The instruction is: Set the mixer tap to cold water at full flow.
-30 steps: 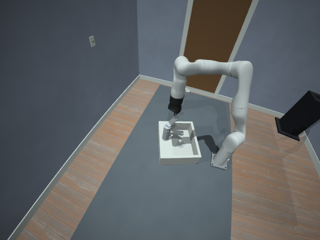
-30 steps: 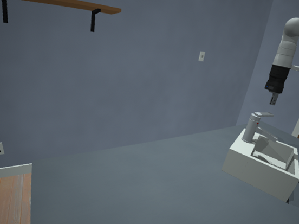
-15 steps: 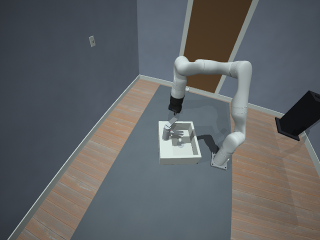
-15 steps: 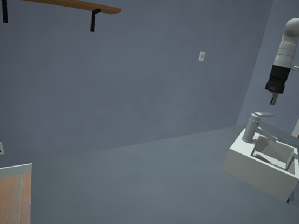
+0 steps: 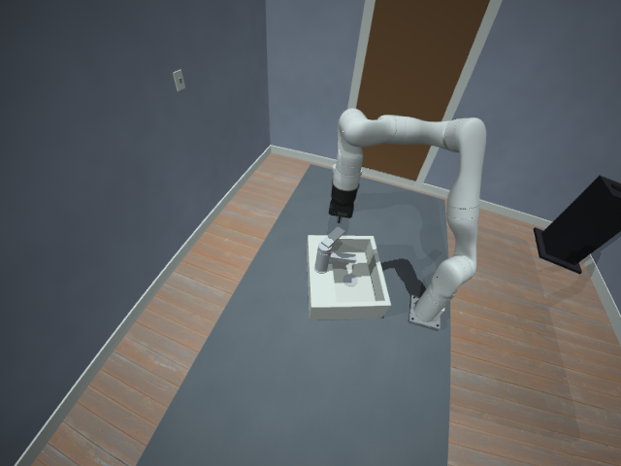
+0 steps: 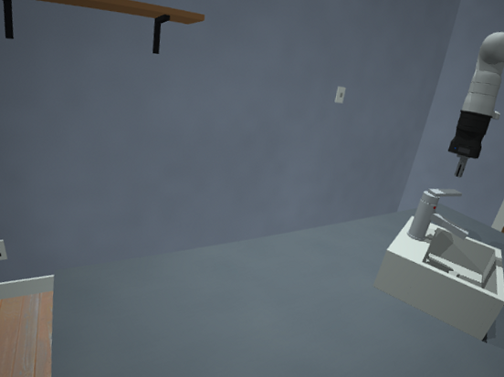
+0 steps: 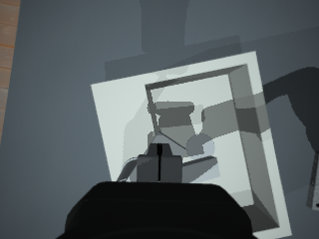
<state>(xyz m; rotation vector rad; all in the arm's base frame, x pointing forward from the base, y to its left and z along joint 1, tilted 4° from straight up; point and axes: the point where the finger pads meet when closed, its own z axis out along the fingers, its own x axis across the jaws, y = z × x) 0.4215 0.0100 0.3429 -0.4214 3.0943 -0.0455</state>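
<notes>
My hand is 7 cm above the flat lever and 3 cm to the right of it. From my hand the other things lie so: white basin: 30 cm below, 9 cm behind, 2 cm to the left; then grey mixer tap: 12 cm below, 5 cm to the left.
</notes>
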